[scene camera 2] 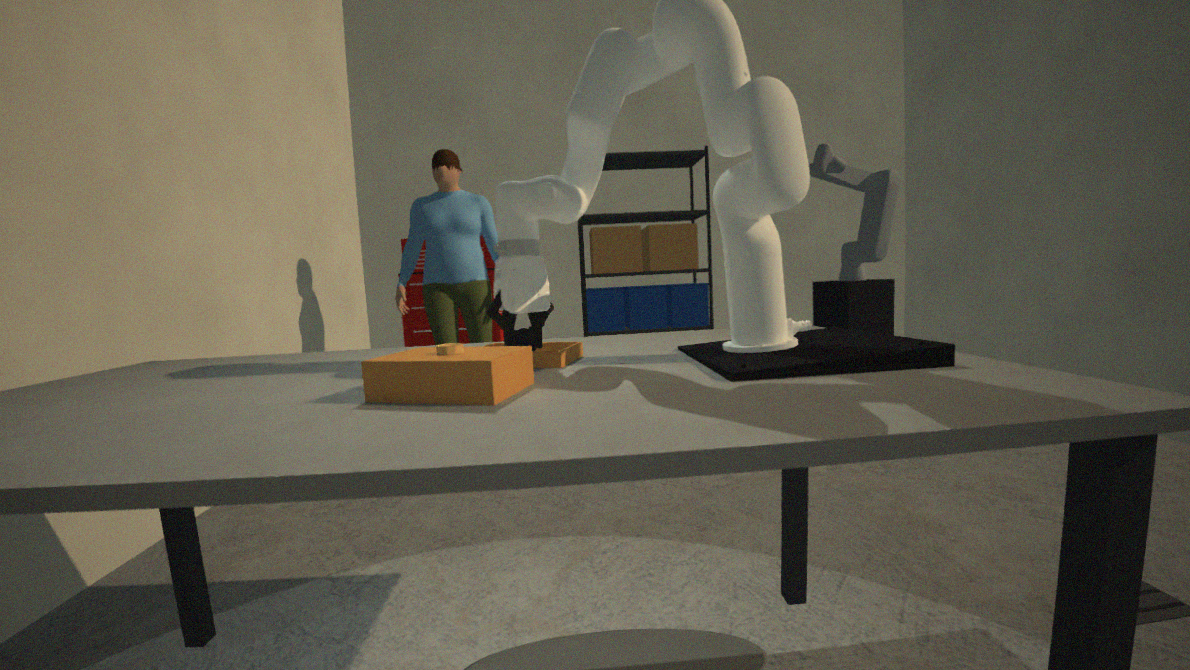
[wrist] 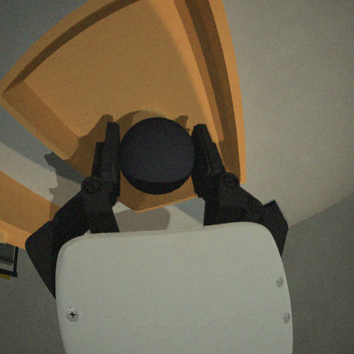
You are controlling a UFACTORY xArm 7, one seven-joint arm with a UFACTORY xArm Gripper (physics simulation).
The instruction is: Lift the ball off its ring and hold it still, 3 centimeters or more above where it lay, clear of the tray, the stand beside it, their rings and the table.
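Frame: origin at the arm's base, x ahead, y left, z up, level; centimetres.
Seen in the pictures: arm's base, link origin: [scene camera 2: 760,346].
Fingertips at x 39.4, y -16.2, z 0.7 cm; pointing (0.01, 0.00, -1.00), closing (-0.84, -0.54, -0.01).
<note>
Offsets run from my fingertips to a thing's top centre. "pt": to the spot under its first point. Level surfaces: height alone.
The dark ball [wrist: 157,156] is between the two black fingers in the wrist view, with a finger against each side. It is over the narrow end of the orange tray @(dx +0.1, dy +0.4, dz +0.6 cm) [wrist: 234,120] [scene camera 2: 569,352]. My gripper [wrist: 155,137] [scene camera 2: 523,326] is shut on the ball, low at the tray. In the scene view the ball blends with the dark fingers behind the stand. The ring under the ball is hidden, and I cannot tell if the ball rests on it. The orange stand [scene camera 2: 433,380] [wrist: 15,210] is beside the tray, with a small ring @(pt dx +12.0, dy +24.3, dz +4.0 cm) [scene camera 2: 449,349] on top.
The grey table @(dz -2.2 cm) [scene camera 2: 624,424] carries the tray, the stand and the black base plate [scene camera 2: 841,366] of the arm. A person [scene camera 2: 452,241] is behind the table. A shelf rack [scene camera 2: 710,241] with boxes and a red cabinet [scene camera 2: 411,316] are farther back.
</note>
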